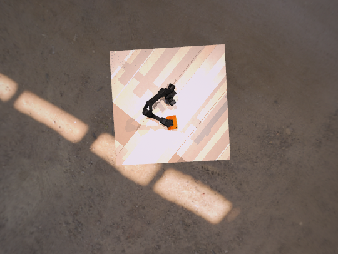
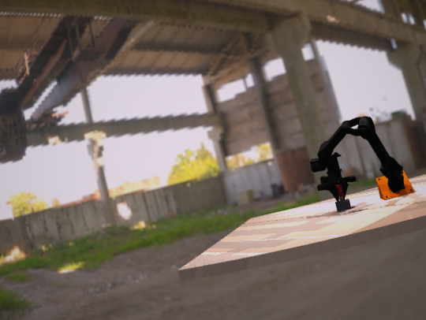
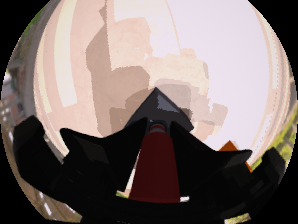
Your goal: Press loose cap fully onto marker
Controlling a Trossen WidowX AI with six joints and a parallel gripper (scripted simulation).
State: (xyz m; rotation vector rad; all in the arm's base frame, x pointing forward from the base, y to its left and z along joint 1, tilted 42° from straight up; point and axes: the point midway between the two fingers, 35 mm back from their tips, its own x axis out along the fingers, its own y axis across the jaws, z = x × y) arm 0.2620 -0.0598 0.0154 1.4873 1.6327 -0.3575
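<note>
The red marker cap lies 5 cm above my gripper tip and 1 cm to the left of it. Also, from my gripper tip: holder block (2 cm below, 1 cm to the left).
</note>
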